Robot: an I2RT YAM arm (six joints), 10 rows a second.
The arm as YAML. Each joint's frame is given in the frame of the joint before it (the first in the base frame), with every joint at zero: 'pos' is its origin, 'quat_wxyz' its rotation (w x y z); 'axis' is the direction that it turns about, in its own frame. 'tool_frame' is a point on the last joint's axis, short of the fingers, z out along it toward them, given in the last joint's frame.
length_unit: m
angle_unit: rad
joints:
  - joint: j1
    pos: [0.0, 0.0, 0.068]
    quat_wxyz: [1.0, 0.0, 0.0, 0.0]
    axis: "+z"
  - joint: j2
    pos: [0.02, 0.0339, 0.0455]
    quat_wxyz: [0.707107, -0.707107, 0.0, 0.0]
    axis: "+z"
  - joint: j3
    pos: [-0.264, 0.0, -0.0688]
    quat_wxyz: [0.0, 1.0, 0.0, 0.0]
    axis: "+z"
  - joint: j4
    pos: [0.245, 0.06, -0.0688]
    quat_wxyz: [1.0, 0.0, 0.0, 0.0]
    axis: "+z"
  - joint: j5
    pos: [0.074, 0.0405, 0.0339]
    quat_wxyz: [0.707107, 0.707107, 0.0, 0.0]
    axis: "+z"
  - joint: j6
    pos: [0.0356, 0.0, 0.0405]
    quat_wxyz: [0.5, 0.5, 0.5, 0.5]
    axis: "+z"
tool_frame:
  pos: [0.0, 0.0, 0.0]
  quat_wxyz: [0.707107, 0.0, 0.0, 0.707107]
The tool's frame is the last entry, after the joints.
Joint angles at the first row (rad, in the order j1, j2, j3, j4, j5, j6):
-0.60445, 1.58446, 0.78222, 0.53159, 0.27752, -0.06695
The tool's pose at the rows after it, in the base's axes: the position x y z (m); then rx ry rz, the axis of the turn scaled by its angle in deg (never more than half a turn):
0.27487, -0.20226, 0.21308, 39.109, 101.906, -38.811
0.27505, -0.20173, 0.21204, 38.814, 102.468, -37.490
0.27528, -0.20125, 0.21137, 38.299, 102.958, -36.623
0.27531, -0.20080, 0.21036, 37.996, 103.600, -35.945
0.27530, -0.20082, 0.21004, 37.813, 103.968, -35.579
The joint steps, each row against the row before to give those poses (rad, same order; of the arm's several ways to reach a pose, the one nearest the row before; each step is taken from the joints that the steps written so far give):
-0.00535, -0.00191, 0.00153, -0.01946, -0.03968, 0.01183
-0.00036, 0.00000, -0.00002, -0.00954, -0.01905, 0.00687
-0.00002, 0.00000, 0.00000, -0.00608, -0.01528, 0.00038
0.00000, 0.00002, 0.00003, -0.00956, -0.01106, 0.00038
-0.00077, -0.00004, 0.00112, -0.00649, -0.00687, -0.00039

